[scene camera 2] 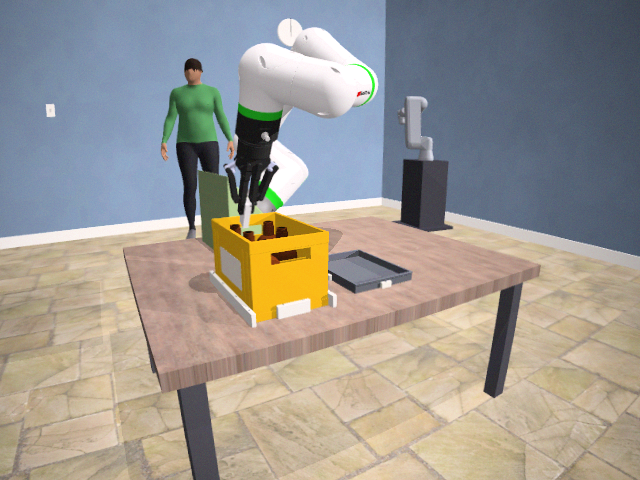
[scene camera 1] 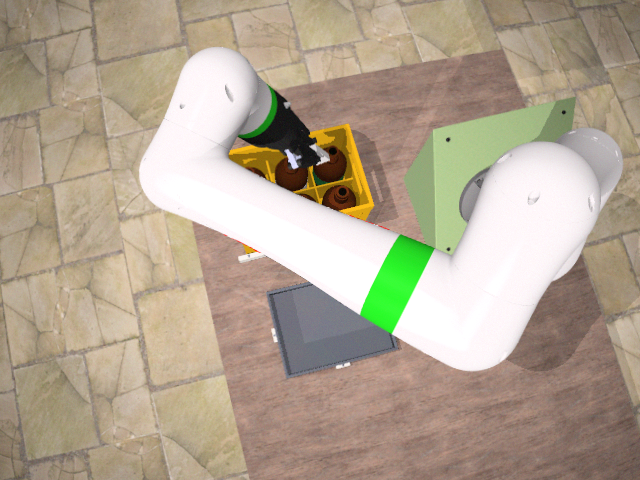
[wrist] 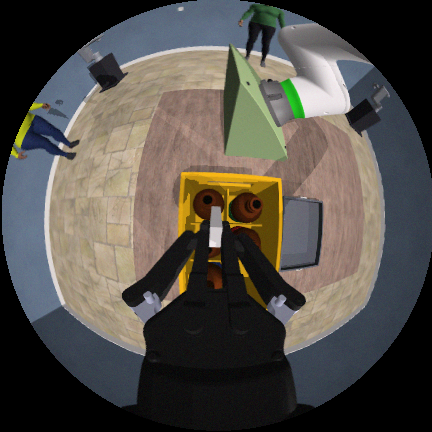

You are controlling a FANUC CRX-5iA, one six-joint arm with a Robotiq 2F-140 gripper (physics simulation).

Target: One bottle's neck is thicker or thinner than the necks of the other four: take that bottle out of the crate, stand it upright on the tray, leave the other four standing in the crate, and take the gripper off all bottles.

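Frame: origin at the arm's base, x ahead, y left, z up, level; centimetres.
Seen in the pictures: gripper, fingertip midpoint: (scene camera 2: 243,224) (scene camera 1: 322,159) (wrist: 215,214); arm's base, link origin: (wrist: 269,105).
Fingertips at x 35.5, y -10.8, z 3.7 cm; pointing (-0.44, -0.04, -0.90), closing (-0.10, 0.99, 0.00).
Pixels of each thing's top centre, then the offset from my fingertips to it. "*": a spot on its surface instead.
- yellow crate, top centre: (wrist: 231,251) (scene camera 1: 296,178) (scene camera 2: 265,224) dx +5.9, dy +3.8, dz +0.7 cm
- mostly hidden bottle, top centre: (wrist: 254,249) (scene camera 1: 302,200) (scene camera 2: 281,227) dx +5.2, dy +8.2, dz -0.5 cm
- fifth bottle, top centre: (scene camera 1: 248,172) (wrist: 207,293) dx +15.5, dy +1.0, dz -0.5 cm
- dark grey tray, surface spot: (scene camera 1: 336,320) (scene camera 2: 355,270) (wrist: 301,230) * dx +0.2, dy +31.8, dz -16.3 cm
The yellow crate (scene camera 1: 361,178) (scene camera 2: 289,284) (wrist: 273,215) holds five brown bottles. Two stand at the end nearest the robot base: one bottle (scene camera 1: 331,170) (wrist: 202,200) and, on the tray side, another bottle (scene camera 1: 337,200) (wrist: 244,209). Two more stand in the middle row, a bottle (scene camera 1: 290,178) and a mostly hidden bottle (scene camera 1: 306,196) (wrist: 248,237). The fifth bottle (scene camera 1: 253,171) (wrist: 215,276) is at the far end, partly hidden. My gripper (scene camera 1: 320,154) (scene camera 2: 245,221) (wrist: 215,214) is shut and empty, tips over the crate beside the first bottle's neck. I cannot tell which neck differs.
The dark grey tray (scene camera 1: 336,320) (scene camera 2: 361,268) (wrist: 301,232) lies beside the crate with no bottle visible on it. White holders (scene camera 2: 293,308) surround the crate's foot. The green slanted robot mount (scene camera 1: 421,180) (wrist: 245,120) stands beyond the crate. My arm covers part of crate and tray in scene camera 1.
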